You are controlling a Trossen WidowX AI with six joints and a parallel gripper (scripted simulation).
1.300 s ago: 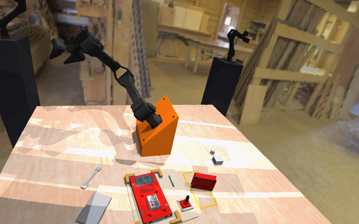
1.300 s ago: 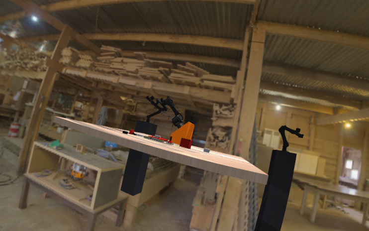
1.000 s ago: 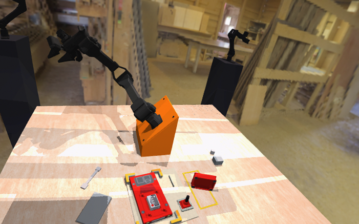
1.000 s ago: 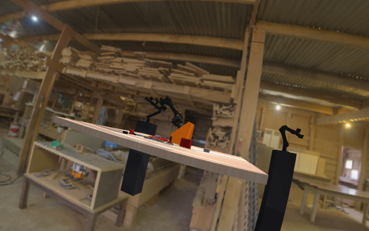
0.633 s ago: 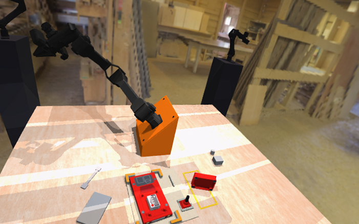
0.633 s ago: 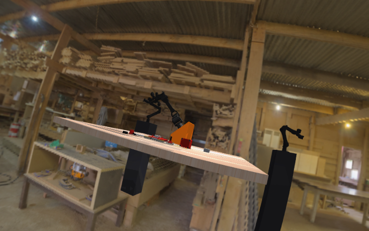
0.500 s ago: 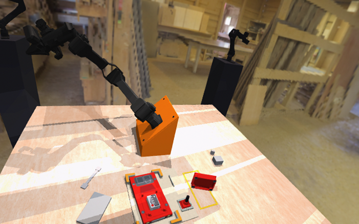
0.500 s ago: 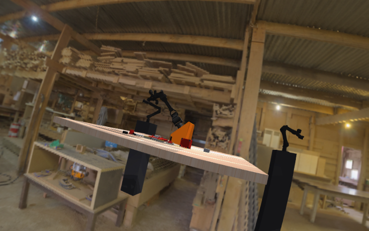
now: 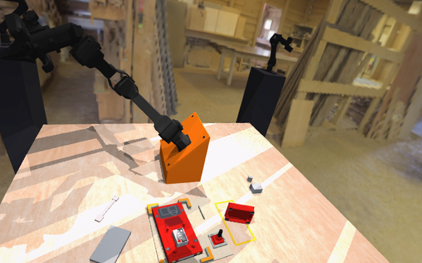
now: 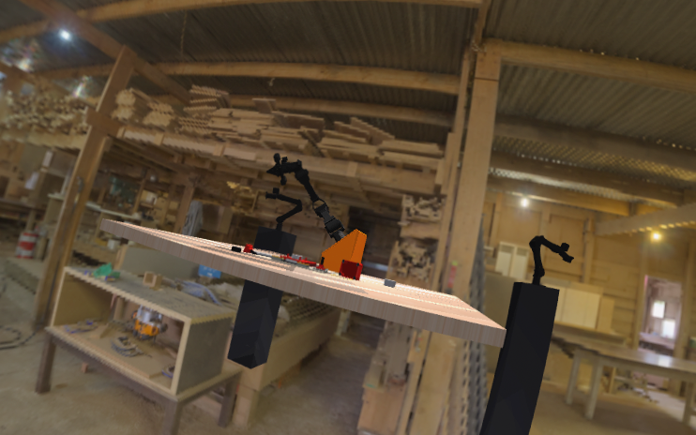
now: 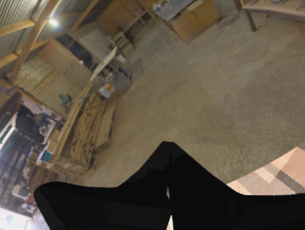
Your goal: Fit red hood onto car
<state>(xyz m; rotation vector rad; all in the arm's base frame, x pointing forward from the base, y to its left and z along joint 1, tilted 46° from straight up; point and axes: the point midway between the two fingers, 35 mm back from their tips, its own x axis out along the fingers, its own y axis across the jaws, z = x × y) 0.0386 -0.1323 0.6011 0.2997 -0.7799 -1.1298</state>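
My gripper tip is 72 cm to the right of the red hood, 43 cm above it and 24 cm short of it.
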